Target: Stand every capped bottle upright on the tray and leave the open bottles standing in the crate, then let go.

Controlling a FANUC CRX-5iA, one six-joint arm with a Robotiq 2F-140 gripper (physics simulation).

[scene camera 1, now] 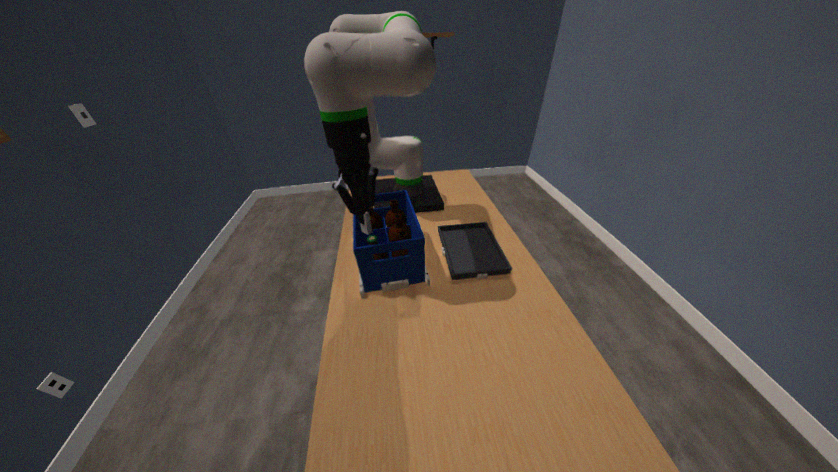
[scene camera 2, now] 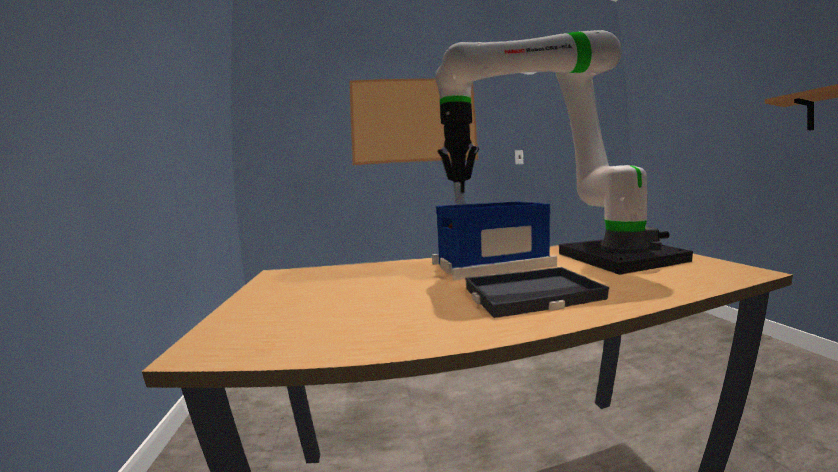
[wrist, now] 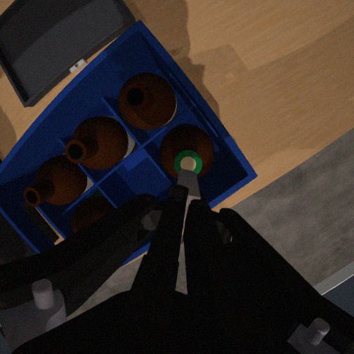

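Where they show: gripper, between the fingertips: (scene camera 1: 367, 232) (scene camera 2: 460, 204); arm's base, origin of its link: (scene camera 1: 409, 191) (scene camera 2: 624, 248).
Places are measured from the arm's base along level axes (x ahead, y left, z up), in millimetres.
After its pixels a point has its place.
The blue crate (scene camera 1: 391, 270) {y -45, x 544, z 43 mm} (scene camera 2: 460, 243) {y 50, x 521, z 58 mm} (wrist: 241, 164) holds several brown bottles upright. The green-capped bottle (scene camera 1: 371, 239) {y -93, x 508, z 130 mm} (wrist: 188, 163) stands in a corner compartment. Three open bottles, a first (wrist: 150, 107), a second (wrist: 105, 142) and a third (wrist: 62, 180), stand in the row nearer the tray. Another brown bottle (wrist: 91, 216) is partly behind a finger; its top is hidden. My gripper (scene camera 1: 366, 223) {y -105, x 494, z 145 mm} (scene camera 2: 459, 193) {y -105, x 494, z 145 mm} (wrist: 184, 182) is shut and empty, its tips at the green cap's edge in the wrist view; contact cannot be told. No bottle shows on the black tray (scene camera 1: 480, 274) {y 223, x 520, z -16 mm} (scene camera 2: 527, 306) {y 318, x 442, z -19 mm} (wrist: 60, 40).
The crate sits between light brackets (scene camera 1: 395, 284) {y -37, x 555, z -6 mm} (scene camera 2: 504, 266) {y 40, x 405, z -11 mm} on the wooden table (scene camera 1: 469, 363) {y 144, x 780, z -32 mm} (scene camera 2: 328, 328) {y 327, x 798, z -32 mm}. The tray lies beside the crate, with small light clips at its edges. The robot's black base plate (scene camera 1: 432, 196) {y 105, x 56, z -1 mm} (scene camera 2: 662, 257) {y 131, x -38, z -5 mm} is behind the crate. Blue dividers separate the compartments.
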